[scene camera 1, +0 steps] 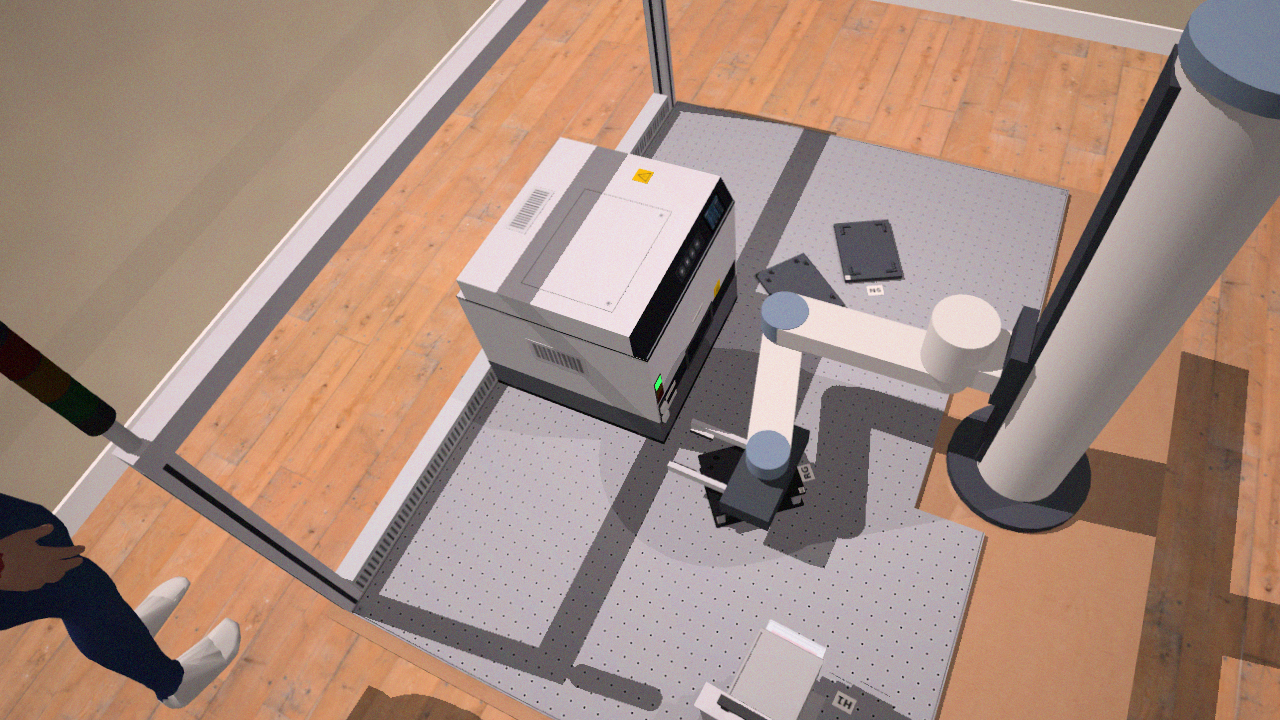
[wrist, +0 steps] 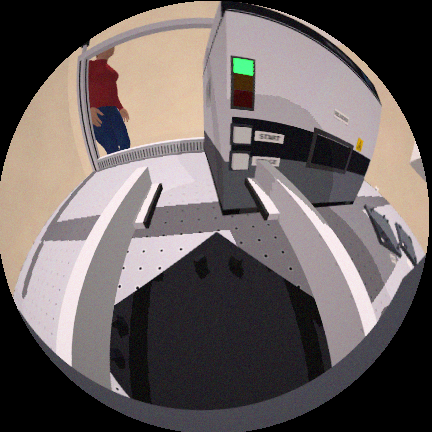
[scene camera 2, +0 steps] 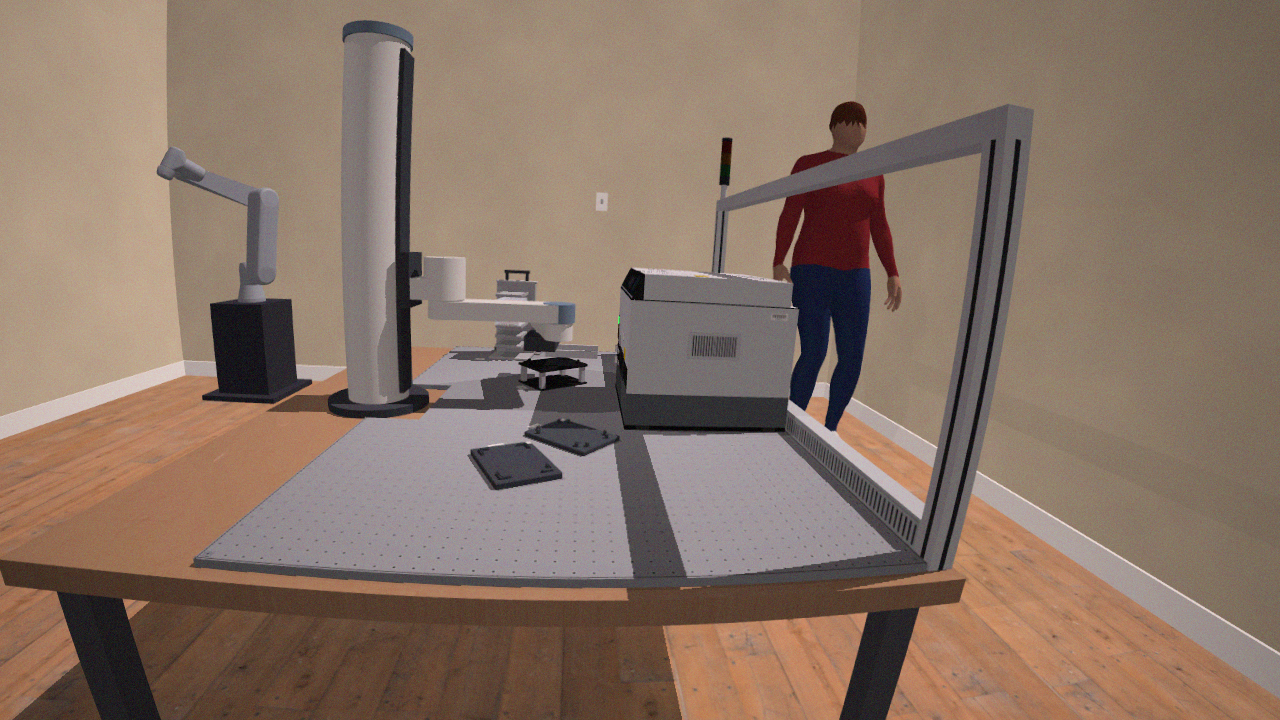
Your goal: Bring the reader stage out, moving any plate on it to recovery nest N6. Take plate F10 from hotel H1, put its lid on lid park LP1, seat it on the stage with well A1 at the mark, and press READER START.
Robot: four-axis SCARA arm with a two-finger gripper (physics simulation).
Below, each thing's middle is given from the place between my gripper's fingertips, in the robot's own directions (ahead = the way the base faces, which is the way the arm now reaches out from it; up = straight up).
Now: the stage slot [wrist: 328, 152] 220 mm to the right of my hand, 60 mm ahead of it and 20 mm above it. From my hand the other things lie so: dark nest labelled LP1 [scene camera 1: 798, 275] (470 mm to the right, 90 mm below, 60 mm behind).
